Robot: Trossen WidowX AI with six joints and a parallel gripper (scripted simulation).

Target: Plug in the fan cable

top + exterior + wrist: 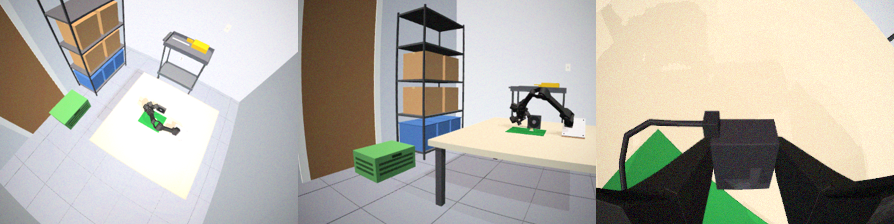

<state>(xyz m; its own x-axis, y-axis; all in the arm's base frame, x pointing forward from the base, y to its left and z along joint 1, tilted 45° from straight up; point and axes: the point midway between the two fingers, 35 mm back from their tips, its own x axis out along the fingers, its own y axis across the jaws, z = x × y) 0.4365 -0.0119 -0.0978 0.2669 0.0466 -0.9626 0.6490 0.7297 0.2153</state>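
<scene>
Now: the green board 130 mm to the left of my gripper tip, 120 mm behind it and 60 mm below it. The rest, counted from my gripper tip: dark grey fan plug: 10 mm behind; black fan: 140 mm behind, 30 mm to the right, 10 mm above.
</scene>
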